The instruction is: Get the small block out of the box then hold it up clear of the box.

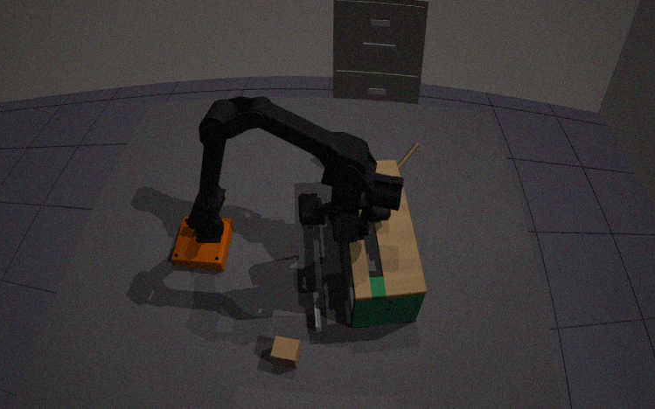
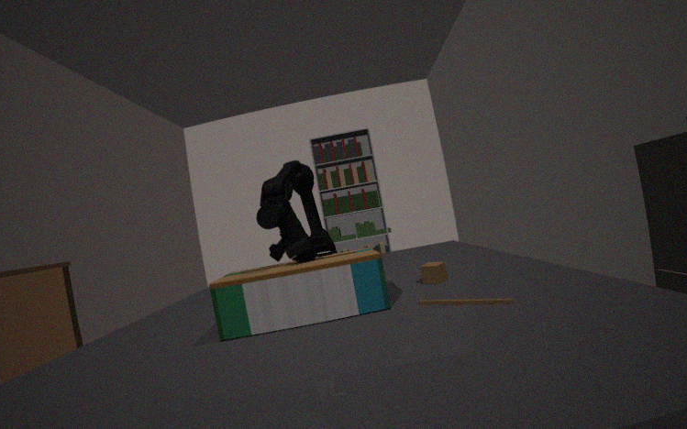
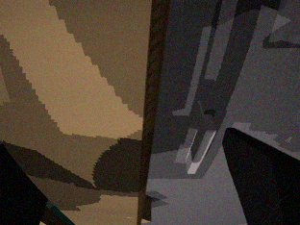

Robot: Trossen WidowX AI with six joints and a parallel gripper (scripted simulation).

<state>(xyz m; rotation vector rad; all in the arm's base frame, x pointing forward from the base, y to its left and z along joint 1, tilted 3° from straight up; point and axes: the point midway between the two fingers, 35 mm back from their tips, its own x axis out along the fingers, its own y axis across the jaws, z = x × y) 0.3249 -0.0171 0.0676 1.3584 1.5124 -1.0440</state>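
Right now my gripper tip is 40 mm short of the box, 40 mm to the left of it and 20 mm above it. Also, from my gripper tip: thin wooden stick: 190 mm ahead, 310 mm to the left, 80 mm below.
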